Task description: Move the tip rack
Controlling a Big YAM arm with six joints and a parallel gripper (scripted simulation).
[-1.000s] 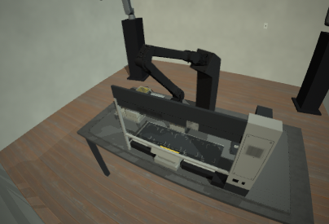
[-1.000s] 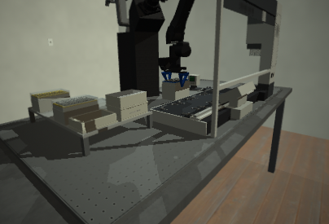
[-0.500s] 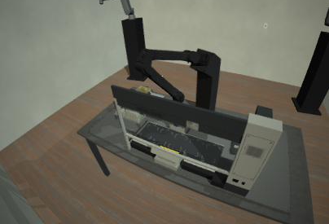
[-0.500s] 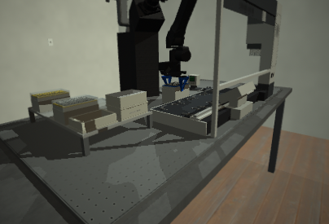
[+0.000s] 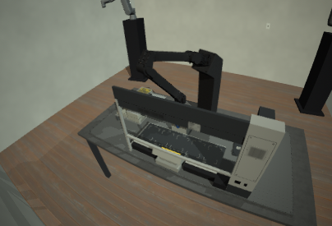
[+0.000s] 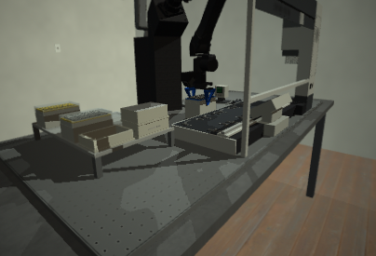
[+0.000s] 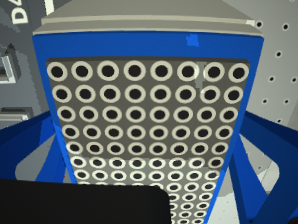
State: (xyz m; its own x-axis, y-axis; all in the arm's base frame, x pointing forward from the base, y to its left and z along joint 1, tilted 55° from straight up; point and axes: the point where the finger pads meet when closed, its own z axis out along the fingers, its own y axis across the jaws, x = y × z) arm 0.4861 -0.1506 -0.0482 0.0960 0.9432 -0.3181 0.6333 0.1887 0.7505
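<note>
Now: the tip rack 20 mm to the left of my hand. Also, from my hand: shelf label 270 mm to the right, 140 mm behind, 90 mm below; then gantry post 300 mm ahead, 290 mm to the right, 150 mm above; then pale block 390 mm to the right, 30 mm above, 10 mm ahead.
</note>
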